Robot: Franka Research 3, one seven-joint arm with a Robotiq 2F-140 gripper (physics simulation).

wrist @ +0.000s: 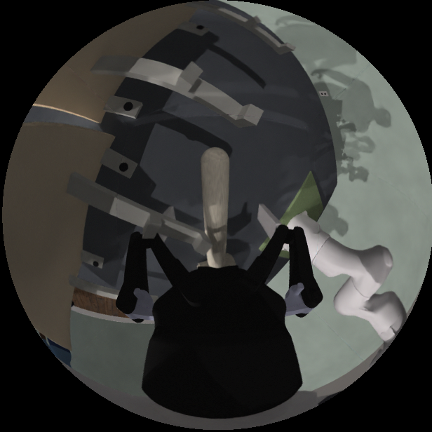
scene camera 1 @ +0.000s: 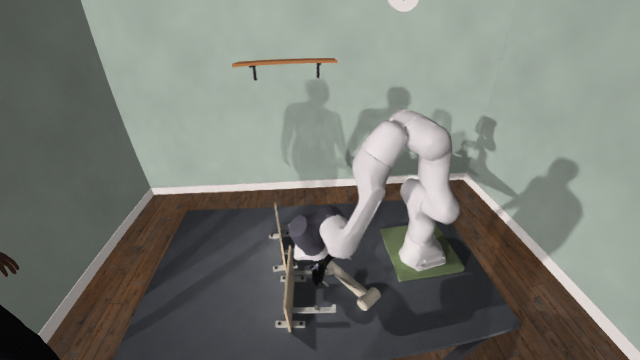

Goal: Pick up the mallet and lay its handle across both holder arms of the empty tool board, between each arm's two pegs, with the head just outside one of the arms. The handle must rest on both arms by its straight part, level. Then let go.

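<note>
The pale wooden mallet [scene camera 1: 368, 299] [wrist: 215, 195] lies on the dark table, its head toward the front right in the scene view. Its head is partly hidden by the gripper body in the wrist view. My gripper [scene camera 1: 320, 276] [wrist: 216, 212] is open, with its fingers spread on either side of the handle, holding nothing. Two upright tool boards, the nearer [scene camera 1: 289, 295] [wrist: 50, 215] and the farther [scene camera 1: 279, 227] [wrist: 75, 90], stand left of it. One holder arm [wrist: 130, 210] of the nearer board reaches close to the handle and overlaps my left finger in view; contact is unclear.
Another holder arm [scene camera 1: 314, 310] of the nearer board sticks out near the mallet head. A farther arm [wrist: 220, 100] has two upright pegs. The robot base stands on a green plate [scene camera 1: 452, 265] [wrist: 307, 192] at the right. An orange shelf [scene camera 1: 285, 62] hangs on the wall.
</note>
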